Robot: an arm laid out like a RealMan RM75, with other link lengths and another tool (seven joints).
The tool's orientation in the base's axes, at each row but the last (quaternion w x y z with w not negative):
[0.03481 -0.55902 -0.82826 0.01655]
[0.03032 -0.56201 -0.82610 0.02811]
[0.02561 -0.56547 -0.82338 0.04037]
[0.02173 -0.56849 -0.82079 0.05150]
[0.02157 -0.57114 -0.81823 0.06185]
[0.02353 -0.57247 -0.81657 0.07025]
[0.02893 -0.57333 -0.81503 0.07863]
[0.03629 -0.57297 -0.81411 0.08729]
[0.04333 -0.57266 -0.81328 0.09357]
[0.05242 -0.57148 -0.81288 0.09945]
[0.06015 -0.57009 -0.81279 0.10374]
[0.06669 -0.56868 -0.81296 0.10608]
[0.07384 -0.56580 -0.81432 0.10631]
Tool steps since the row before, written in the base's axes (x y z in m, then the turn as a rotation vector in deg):
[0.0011 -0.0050 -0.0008 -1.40 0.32 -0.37]
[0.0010 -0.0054 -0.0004 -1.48 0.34 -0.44]
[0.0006 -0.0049 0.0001 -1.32 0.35 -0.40]
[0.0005 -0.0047 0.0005 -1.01 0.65 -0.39]
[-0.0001 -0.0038 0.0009 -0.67 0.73 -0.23]
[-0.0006 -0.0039 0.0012 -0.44 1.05 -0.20]
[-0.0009 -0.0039 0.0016 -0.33 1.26 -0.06]
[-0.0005 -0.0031 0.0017 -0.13 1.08 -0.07]
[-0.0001 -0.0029 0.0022 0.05 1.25 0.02]
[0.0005 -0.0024 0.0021 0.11 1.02 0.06]
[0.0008 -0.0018 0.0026 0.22 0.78 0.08]
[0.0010 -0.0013 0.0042 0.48 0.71 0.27]
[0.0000 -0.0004 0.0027 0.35 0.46 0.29]
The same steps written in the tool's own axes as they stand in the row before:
[-0.0051 -0.0008 0.0007 0.80 -1.15 0.48]
[-0.0054 -0.0010 0.0004 0.85 -1.21 0.56]
[-0.0048 -0.0012 0.0000 0.80 -1.06 0.50]
[-0.0046 -0.0012 -0.0003 0.97 -0.67 0.44]
[-0.0036 -0.0015 -0.0006 0.92 -0.35 0.24]
[-0.0035 -0.0020 -0.0008 1.14 -0.03 0.16]
[-0.0034 -0.0024 -0.0011 1.30 0.12 -0.02]
[-0.0028 -0.0018 -0.0013 1.06 0.25 -0.02]
[-0.0028 -0.0015 -0.0018 1.16 0.45 -0.16]
[-0.0025 -0.0008 -0.0019 0.92 0.42 -0.18]
[-0.0020 -0.0005 -0.0025 0.66 0.44 -0.20]
[-0.0016 -0.0006 -0.0042 0.50 0.60 -0.44]
[-0.0004 -0.0008 -0.0026 0.31 0.40 -0.41]

